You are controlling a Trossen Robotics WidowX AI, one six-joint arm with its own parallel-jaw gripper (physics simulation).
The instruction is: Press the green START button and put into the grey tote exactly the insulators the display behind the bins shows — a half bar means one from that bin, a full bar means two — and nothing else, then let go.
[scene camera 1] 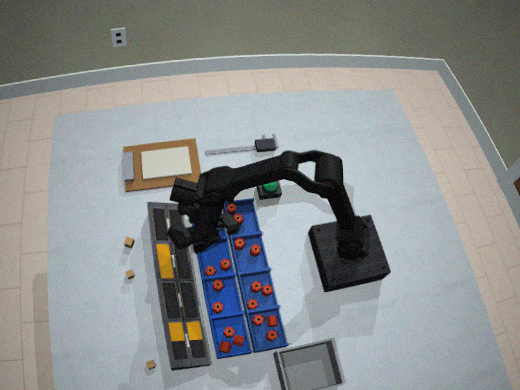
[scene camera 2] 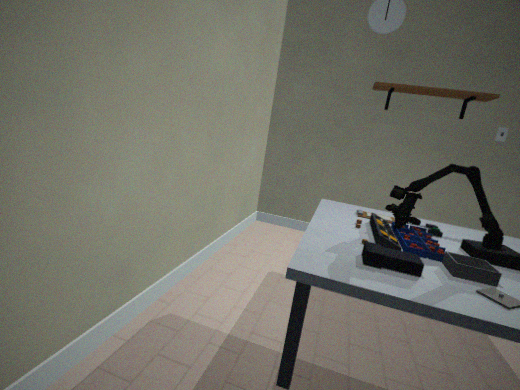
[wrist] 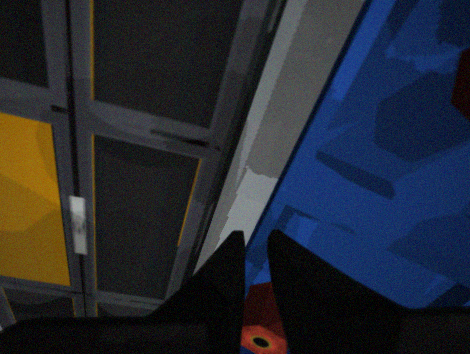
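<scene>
My gripper (scene camera 1: 201, 245) (scene camera 2: 400, 224) (wrist: 255, 241) is nearly closed, with a narrow gap and nothing held, low over the left wall of the second blue bin from the back. Between the fingers in the wrist view, a red insulator (scene camera 1: 210, 270) (wrist: 260, 305) stands in the bin below. Several more insulators (scene camera 1: 225, 263) (scene camera 1: 218, 285) (scene camera 1: 256, 249) stand in the blue bins (scene camera 1: 214, 253) (wrist: 305, 250). The display (scene camera 1: 196, 362) (wrist: 150, 127) shows one full bar, second row left, and two half bars, front row. The green button (scene camera 1: 270, 186) is uncovered. The grey tote (scene camera 1: 306, 348) (scene camera 2: 472, 270) looks empty. The arm hides part of the back-left bin.
A clipboard (scene camera 1: 135, 183) and a caliper (scene camera 1: 232, 150) lie behind the bins and display. Small wooden cubes (scene camera 1: 129, 242) (scene camera 1: 130, 274) (scene camera 1: 151, 364) lie left of the display. A dark box (scene camera 2: 392, 260) and a flat plate (scene camera 2: 500, 297) are near the table's front edge.
</scene>
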